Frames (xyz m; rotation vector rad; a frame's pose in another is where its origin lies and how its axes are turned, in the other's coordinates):
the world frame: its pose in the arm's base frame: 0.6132 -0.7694 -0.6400 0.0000 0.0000 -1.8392
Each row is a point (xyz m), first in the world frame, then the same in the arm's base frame.
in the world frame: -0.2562 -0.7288 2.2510
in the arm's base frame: -0.0216 -0.3291 1.6110
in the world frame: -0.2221 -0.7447 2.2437
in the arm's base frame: -0.0459 -0.3578 1.6037
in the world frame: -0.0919 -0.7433 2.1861
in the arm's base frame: -0.0791 -0.4837 1.5461
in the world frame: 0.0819 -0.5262 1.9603
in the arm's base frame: 0.0841 -0.7088 1.3203
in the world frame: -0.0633 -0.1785 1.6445
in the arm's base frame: 0.4579 -0.6610 1.0045
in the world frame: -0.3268 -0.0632 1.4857
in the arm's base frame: 0.6389 -0.4375 0.8457
